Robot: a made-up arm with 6 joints. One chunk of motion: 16 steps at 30 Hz.
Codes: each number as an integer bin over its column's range. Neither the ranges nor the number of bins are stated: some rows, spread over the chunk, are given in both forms.
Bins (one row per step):
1: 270 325 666 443 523 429
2: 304 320 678 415 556 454
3: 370 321 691 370 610 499
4: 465 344 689 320 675 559
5: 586 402 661 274 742 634
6: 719 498 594 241 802 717
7: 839 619 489 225 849 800
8: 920 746 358 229 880 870
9: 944 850 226 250 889 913
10: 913 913 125 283 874 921
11: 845 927 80 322 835 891
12: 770 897 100 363 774 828
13: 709 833 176 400 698 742
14: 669 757 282 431 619 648
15: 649 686 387 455 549 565
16: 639 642 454 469 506 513
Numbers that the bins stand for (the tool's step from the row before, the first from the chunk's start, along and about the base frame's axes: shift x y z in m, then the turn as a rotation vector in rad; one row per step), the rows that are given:
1: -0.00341 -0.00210 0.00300 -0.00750 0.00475 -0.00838
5: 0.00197 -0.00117 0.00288 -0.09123 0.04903 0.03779
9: 0.00806 0.00421 -0.00757 -0.10313 0.07876 0.10063
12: 0.00510 0.00477 -0.01060 -0.04714 0.05550 0.08149
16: 0.00287 0.00171 -0.00209 0.00539 0.00131 0.01054
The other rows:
2: -0.00283 -0.00216 0.00329 -0.02137 0.01142 -0.00275
3: -0.00170 -0.00214 0.00360 -0.04367 0.02234 0.00739
4: -0.00009 -0.00187 0.00355 -0.06844 0.03549 0.02090
6: 0.00424 -0.00002 0.00127 -0.10759 0.06117 0.05649
7: 0.00628 0.00144 -0.00125 -0.11551 0.07067 0.07518
8: 0.00766 0.00296 -0.00440 -0.11353 0.07694 0.09095
10: 0.00754 0.00497 -0.01000 -0.08677 0.07572 0.10243
11: 0.00638 0.00514 -0.01108 -0.06745 0.06784 0.09568
13: 0.00407 0.00401 -0.00877 -0.02880 0.04014 0.06212
14: 0.00338 0.00309 -0.00623 -0.01344 0.02416 0.04095
15: 0.00304 0.00224 -0.00370 -0.00155 0.01001 0.02225

